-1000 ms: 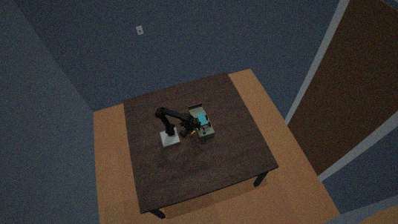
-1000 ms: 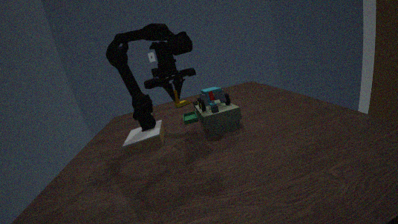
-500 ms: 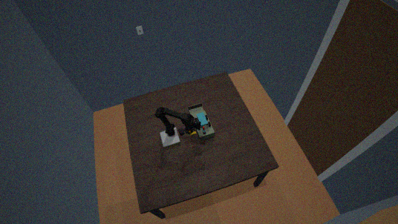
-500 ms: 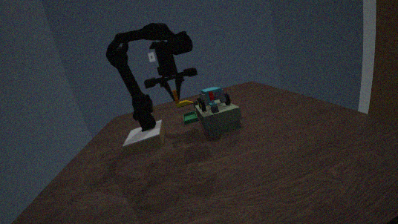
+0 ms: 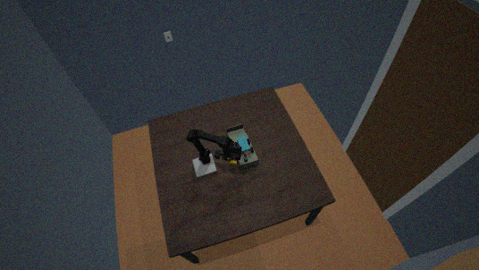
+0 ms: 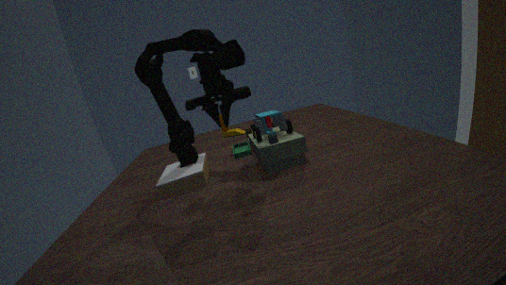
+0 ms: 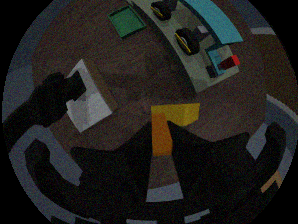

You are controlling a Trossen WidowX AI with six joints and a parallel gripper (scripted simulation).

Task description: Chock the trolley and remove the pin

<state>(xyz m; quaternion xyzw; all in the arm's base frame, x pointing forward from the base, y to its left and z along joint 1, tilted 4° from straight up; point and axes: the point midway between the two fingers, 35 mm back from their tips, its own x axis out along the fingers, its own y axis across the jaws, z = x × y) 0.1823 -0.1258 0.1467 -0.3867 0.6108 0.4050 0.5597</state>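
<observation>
The yellow chock lies 2 cm ahead of my gripper tip, 1 cm to the right of it and 1 cm below it. From my gripper tip the other things lie so: grey-green ramp block 15 cm ahead, 13 cm to the left, 13 cm below; trolley 15 cm ahead, 13 cm to the left, 6 cm below; red-headed stop pin 13 cm ahead, 2 cm to the left, 4 cm below.
</observation>
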